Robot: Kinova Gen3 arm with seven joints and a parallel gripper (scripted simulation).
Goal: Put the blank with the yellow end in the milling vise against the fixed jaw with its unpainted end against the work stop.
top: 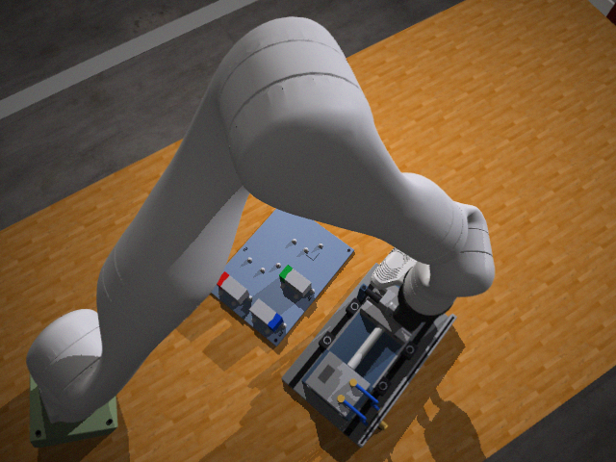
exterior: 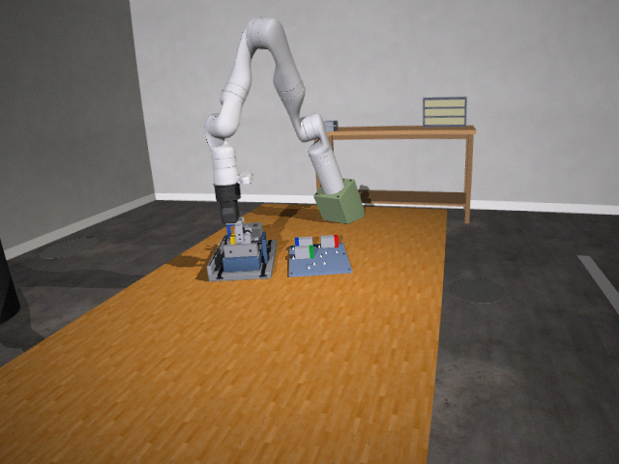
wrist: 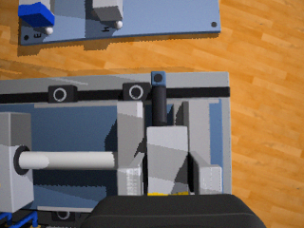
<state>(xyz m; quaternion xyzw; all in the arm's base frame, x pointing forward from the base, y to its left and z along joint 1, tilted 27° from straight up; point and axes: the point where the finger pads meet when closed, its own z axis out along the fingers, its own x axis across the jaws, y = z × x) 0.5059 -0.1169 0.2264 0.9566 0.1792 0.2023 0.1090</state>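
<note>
Now: the yellow-ended blank 20 mm below my hand. Round my hand: moving jaw: 30 mm behind, 10 mm to the right, 40 mm below; dark work stop: 20 mm behind, 40 mm to the left, 30 mm below; fixed jaw: 20 mm ahead, 10 mm to the left, 40 mm below.
</note>
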